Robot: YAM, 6 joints.
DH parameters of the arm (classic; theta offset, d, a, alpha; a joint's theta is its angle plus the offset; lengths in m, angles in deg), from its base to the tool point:
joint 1: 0 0.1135 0.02 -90
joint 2: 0 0 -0.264 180
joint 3: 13.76 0 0.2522 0
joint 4: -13.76 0 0.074 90
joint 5: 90 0 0 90
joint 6: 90 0.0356 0 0
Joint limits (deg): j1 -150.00..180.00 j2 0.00..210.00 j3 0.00..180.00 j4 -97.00..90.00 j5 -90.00..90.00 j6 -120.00..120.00
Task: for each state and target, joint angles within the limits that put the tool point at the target. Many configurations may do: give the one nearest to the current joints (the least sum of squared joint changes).
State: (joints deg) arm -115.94 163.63 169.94 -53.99 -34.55 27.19
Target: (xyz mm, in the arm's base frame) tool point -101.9 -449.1 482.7
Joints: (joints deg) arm -105.38 138.04 180.00 -50.73 -35.83 27.19
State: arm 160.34 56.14 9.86 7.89 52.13 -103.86
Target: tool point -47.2 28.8 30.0
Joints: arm 170.01 93.33 0.00 -13.27 34.53 -103.86
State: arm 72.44 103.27 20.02 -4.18 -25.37 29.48
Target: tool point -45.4 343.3 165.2
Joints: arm 94.88 98.00 50.71 5.54 -26.71 29.48
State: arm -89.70 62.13 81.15 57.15 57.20 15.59
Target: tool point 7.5 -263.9 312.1
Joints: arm -81.65 71.33 39.23 49.79 60.25 15.59
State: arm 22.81 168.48 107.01 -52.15 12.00 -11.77
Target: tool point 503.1 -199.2 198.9
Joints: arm -20.63 141.61 130.19 -43.63 14.96 -11.77
